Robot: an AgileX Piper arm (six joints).
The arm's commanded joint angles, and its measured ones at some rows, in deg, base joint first. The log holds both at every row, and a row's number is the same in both.
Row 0, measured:
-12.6, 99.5, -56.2, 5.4, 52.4, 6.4
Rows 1 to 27, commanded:
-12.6, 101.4, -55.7, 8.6, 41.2, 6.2
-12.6, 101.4, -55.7, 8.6, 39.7, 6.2
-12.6, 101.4, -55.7, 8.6, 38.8, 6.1
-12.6, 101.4, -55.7, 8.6, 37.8, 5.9
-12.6, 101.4, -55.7, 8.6, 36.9, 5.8
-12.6, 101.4, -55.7, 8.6, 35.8, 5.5
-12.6, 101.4, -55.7, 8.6, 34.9, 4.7
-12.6, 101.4, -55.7, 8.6, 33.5, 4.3
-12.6, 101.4, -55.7, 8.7, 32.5, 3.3
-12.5, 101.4, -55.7, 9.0, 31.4, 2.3
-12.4, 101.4, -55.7, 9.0, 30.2, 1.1
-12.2, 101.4, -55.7, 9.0, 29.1, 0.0
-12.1, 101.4, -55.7, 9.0, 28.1, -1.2
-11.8, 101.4, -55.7, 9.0, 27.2, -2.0
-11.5, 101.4, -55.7, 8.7, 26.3, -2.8
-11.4, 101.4, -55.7, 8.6, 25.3, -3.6
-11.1, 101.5, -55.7, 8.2, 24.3, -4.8
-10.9, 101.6, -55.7, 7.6, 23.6, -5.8
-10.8, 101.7, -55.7, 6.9, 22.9, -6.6
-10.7, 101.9, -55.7, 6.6, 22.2, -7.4
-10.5, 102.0, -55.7, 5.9, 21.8, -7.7
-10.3, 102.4, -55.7, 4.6, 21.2, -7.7
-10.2, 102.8, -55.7, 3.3, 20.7, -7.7
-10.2, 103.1, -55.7, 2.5, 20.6, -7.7
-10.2, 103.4, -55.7, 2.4, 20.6, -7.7
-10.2, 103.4, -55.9, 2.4, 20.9, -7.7
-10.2, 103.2, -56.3, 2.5, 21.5, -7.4
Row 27, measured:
-10.5, 102.7, -55.9, 3.9, 21.5, -7.0
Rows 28 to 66, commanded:
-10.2, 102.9, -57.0, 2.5, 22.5, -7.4
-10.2, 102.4, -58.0, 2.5, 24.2, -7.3
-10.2, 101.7, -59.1, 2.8, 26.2, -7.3
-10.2, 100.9, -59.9, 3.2, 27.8, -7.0
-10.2, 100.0, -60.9, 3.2, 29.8, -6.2
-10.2, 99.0, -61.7, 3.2, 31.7, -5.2
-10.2, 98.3, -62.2, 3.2, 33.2, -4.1
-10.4, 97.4, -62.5, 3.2, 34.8, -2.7
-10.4, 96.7, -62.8, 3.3, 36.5, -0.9
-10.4, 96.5, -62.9, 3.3, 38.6, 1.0
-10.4, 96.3, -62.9, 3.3, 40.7, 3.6
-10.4, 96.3, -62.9, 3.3, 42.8, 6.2
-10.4, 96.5, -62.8, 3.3, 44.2, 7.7
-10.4, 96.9, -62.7, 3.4, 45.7, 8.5
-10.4, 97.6, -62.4, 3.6, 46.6, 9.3
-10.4, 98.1, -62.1, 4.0, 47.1, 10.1
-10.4, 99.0, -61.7, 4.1, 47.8, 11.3
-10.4, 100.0, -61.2, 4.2, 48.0, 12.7
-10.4, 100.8, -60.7, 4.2, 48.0, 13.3
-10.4, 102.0, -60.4, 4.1, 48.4, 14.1
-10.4, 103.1, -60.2, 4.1, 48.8, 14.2
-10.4, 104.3, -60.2, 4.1, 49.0, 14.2
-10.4, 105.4, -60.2, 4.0, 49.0, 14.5
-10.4, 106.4, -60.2, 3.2, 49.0, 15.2
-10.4, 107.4, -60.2, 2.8, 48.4, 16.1
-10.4, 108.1, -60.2, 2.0, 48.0, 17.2
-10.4, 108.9, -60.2, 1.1, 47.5, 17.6
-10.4, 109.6, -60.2, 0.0, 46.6, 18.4
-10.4, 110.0, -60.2, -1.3, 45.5, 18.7
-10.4, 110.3, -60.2, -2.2, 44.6, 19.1
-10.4, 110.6, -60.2, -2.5, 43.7, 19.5
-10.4, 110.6, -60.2, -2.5, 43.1, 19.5
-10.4, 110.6, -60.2, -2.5, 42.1, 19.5
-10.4, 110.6, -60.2, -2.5, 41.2, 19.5
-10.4, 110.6, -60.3, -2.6, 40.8, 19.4
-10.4, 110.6, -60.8, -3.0, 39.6, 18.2
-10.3, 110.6, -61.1, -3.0, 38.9, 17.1
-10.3, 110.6, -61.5, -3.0, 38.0, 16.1
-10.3, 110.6, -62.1, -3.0, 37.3, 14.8
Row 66, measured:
-10.3, 105.7, -62.4, 1.7, 49.8, 18.2
